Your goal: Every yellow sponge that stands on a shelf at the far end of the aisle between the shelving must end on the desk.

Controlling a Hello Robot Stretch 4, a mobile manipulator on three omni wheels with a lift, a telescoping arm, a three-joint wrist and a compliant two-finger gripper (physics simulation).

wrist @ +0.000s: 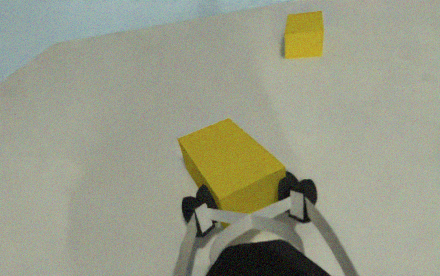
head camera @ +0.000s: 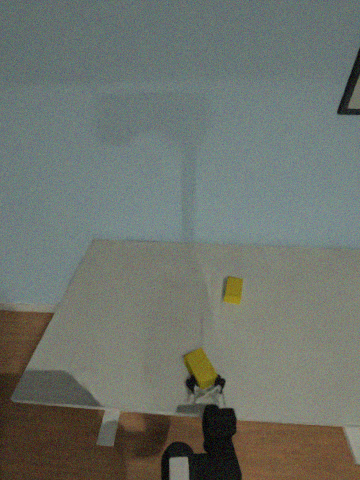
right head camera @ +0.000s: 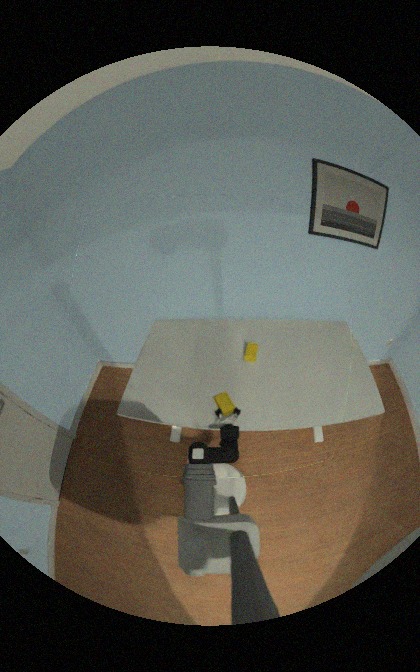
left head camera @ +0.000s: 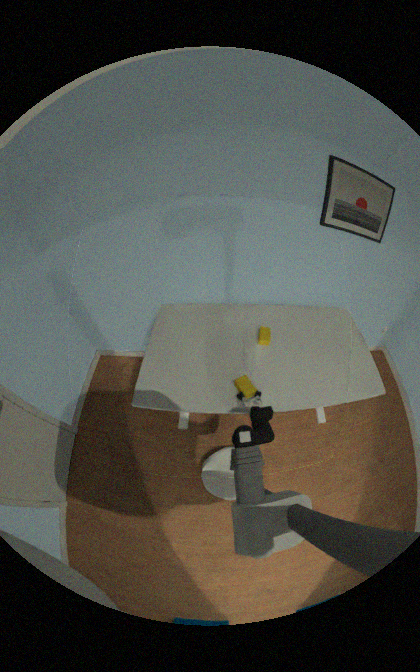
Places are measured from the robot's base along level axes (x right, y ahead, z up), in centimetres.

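Where they show: gripper, fingertip midpoint: [wrist: 247, 194] [head camera: 205, 378].
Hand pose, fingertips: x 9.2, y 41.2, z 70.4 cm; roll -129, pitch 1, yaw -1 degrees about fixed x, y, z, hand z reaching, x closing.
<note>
Each offset is from my fingertips to the top centre of the thing. Level surfaces: height alone.
My gripper [head camera: 205, 385] [left head camera: 249, 397] [right head camera: 228, 413] [wrist: 247, 194] is shut on a yellow sponge {dz +4.2, dx -1.4, dy +2.3 cm} [head camera: 200, 368] [left head camera: 245, 386] [right head camera: 225, 403] [wrist: 231, 157], held by its near end and turned at an angle. The sponge is at or very close to the top of the pale desk {dz -1.2 cm} [head camera: 135, 310] [left head camera: 185, 350] [right head camera: 170, 365] [wrist: 125, 100], near its front edge; whether it touches the top I cannot tell. A second yellow sponge {dz +3.3, dx +15.8, dy +33.2 cm} [head camera: 233, 290] [left head camera: 264, 336] [right head camera: 251, 352] [wrist: 304, 35] lies farther back on the desk, apart from the gripper. No shelf shows.
A blue wall [head camera: 150, 200] stands behind the desk, with a framed picture [left head camera: 357, 199] [right head camera: 349, 203] to the right. White desk legs [left head camera: 183, 420] [right head camera: 318, 434] stand under the front edge. A pale door [left head camera: 30, 450] [right head camera: 25, 450] is at the left.
</note>
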